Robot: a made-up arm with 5 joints. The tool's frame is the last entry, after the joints. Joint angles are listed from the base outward. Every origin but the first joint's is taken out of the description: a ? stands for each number. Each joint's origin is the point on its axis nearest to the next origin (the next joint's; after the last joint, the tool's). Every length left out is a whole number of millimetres.
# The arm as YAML. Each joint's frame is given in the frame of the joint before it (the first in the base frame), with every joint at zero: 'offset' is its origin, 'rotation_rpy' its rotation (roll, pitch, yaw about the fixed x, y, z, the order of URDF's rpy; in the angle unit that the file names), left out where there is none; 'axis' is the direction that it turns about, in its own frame. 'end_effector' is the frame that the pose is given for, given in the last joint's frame.
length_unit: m
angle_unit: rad
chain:
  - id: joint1
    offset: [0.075, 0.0, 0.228]
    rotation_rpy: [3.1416, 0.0, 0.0]
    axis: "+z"
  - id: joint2
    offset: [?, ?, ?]
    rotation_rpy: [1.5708, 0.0, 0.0]
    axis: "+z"
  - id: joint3
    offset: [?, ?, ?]
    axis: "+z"
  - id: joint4
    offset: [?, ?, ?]
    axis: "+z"
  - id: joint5
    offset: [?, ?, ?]
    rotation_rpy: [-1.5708, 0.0, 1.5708]
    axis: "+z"
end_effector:
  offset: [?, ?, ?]
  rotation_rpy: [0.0, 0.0, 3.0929]
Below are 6 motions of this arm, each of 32 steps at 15 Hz.
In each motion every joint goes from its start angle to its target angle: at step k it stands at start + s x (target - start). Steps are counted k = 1, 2, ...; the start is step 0. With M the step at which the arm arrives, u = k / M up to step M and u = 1 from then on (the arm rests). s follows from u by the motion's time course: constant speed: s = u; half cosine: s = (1 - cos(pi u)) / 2; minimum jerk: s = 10 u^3 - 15 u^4 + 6 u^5.
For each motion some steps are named. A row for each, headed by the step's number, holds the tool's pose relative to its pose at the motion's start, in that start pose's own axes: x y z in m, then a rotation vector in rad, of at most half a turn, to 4 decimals.
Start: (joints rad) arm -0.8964 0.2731 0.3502 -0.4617 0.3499
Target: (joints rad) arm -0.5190 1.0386 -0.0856 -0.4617 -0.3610
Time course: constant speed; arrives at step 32
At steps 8, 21, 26, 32:
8: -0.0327 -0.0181 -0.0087 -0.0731 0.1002 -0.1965
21: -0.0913 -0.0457 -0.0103 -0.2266 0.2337 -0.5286
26: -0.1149 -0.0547 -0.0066 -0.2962 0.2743 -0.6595
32: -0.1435 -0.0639 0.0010 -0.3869 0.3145 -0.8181

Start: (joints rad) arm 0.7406 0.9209 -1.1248 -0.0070 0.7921
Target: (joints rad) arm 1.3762 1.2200 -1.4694 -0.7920 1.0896
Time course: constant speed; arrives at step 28
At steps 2, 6, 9, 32:
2: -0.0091 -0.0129 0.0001 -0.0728 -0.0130 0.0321
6: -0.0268 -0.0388 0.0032 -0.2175 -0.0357 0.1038
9: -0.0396 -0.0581 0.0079 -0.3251 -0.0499 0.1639
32: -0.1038 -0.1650 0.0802 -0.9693 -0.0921 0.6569

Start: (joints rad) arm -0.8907 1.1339 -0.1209 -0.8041 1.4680
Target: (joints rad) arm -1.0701 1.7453 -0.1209 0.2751 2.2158
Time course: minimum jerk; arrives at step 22
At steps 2, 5, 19, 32:
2: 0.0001 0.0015 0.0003 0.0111 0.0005 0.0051
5: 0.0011 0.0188 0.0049 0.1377 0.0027 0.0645
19: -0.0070 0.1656 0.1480 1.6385 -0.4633 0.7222
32: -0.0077 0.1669 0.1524 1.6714 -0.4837 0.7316

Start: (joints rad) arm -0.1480 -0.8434 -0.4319 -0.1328 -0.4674
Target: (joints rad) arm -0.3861 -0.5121 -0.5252 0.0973 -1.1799
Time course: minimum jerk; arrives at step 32
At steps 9, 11, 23, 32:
9: -0.0118 -0.0051 -0.0023 -0.0295 0.0585 -0.1316
11: -0.0194 -0.0079 -0.0034 -0.0499 0.0939 -0.2130
23: -0.0788 -0.0191 -0.0042 -0.2507 0.3355 -0.7974
32: -0.0923 -0.0193 -0.0026 -0.3074 0.3836 -0.9202

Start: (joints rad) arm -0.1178 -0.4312 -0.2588 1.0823 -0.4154
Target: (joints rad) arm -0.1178 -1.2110 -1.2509 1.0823 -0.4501
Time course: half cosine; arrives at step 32
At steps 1, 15, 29, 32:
1: 0.0004 0.0002 0.0008 0.0019 -0.0038 -0.0001
15: 0.0222 0.0111 0.1774 0.3633 -0.7118 -0.0148
29: -0.0983 -0.0492 0.3510 0.8023 -1.5370 -0.0250
32: -0.1058 -0.0530 0.3553 0.8205 -1.5705 -0.0251

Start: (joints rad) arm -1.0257 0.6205 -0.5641 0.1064 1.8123
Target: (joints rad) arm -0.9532 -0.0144 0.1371 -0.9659 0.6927
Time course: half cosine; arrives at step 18
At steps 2, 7, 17, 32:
2: -0.0012 -0.0024 0.0014 -0.0295 0.0074 -0.0341
7: -0.0126 -0.0244 0.0195 -0.3326 0.0270 -0.3649
17: -0.0302 -0.0549 0.0817 -1.0031 -0.3014 -0.9886
32: -0.0303 -0.0550 0.0825 -1.0101 -0.3082 -0.9943

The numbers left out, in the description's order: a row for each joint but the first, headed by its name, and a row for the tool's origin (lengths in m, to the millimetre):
joint2: 0.031 0.001 0.0
joint3: 0.023 -0.094 0.0
joint4: 0.174 -0.007 0.0
joint5: 0.058 0.0 0.0
tool: 0.0 0.0 0.0

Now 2 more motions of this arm.
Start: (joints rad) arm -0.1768 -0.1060 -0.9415 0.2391 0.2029
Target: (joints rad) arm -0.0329 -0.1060 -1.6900 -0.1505 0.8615
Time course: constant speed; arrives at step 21
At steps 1, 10, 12, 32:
1: 0.0088 -0.0025 0.0019 -0.0137 -0.0526 0.0364
10: 0.0836 -0.0184 0.0358 -0.1981 -0.5086 0.3670
12: 0.0985 -0.0203 0.0470 -0.2537 -0.6053 0.4387
32: 0.1524 -0.0203 0.1110 -0.5680 -1.0173 0.7335

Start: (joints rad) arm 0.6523 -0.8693 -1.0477 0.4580 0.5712
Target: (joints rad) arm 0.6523 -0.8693 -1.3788 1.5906 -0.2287
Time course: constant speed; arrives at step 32
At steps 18, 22, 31, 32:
18: 0.0014 -0.0008 0.0238 0.1333 0.4346 -0.4422
22: 0.0017 -0.0010 0.0313 0.1367 0.5409 -0.5358
31: 0.0029 -0.0017 0.0507 0.1071 0.7881 -0.7348
32: 0.0031 -0.0018 0.0530 0.1005 0.8161 -0.7557

